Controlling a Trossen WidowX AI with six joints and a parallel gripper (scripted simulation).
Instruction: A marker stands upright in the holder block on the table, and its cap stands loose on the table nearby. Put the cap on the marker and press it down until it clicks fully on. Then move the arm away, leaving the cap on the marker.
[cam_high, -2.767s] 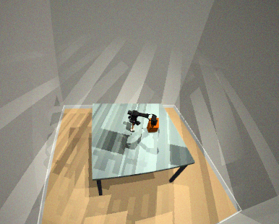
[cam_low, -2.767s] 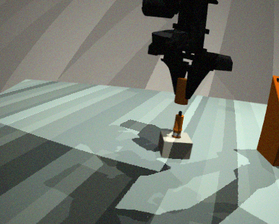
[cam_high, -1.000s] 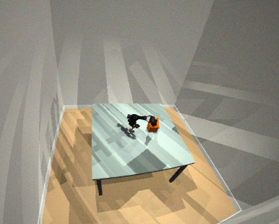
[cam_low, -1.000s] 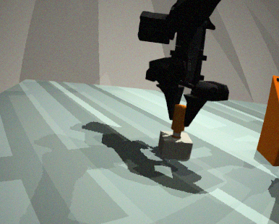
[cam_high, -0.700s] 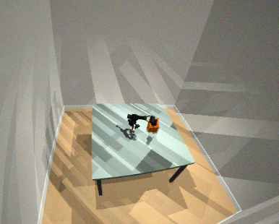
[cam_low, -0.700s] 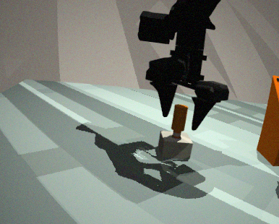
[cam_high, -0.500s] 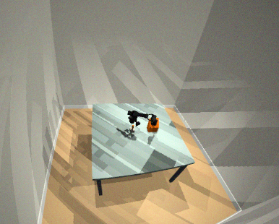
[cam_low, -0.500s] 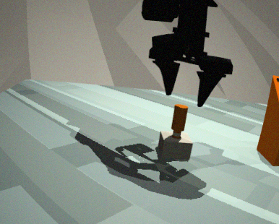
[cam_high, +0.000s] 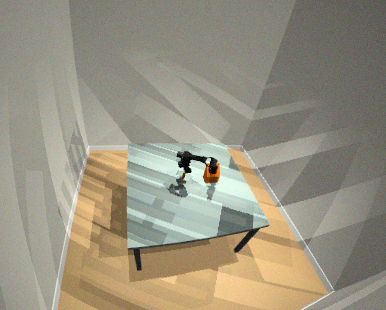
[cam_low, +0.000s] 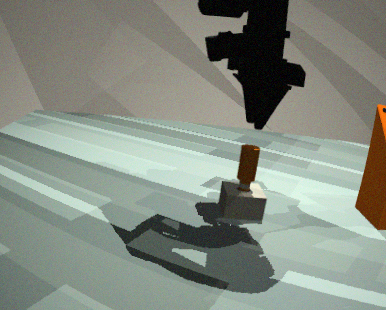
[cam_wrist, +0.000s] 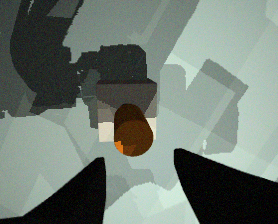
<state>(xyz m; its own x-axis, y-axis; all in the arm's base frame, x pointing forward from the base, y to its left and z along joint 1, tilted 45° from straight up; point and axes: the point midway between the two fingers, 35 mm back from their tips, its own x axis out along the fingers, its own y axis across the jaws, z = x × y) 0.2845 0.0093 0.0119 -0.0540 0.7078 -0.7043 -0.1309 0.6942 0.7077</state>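
Now: gripper tip 6 cm above the cap. Round my gripper tip: white holder block (12 cm below); then orange marker (6 cm below).
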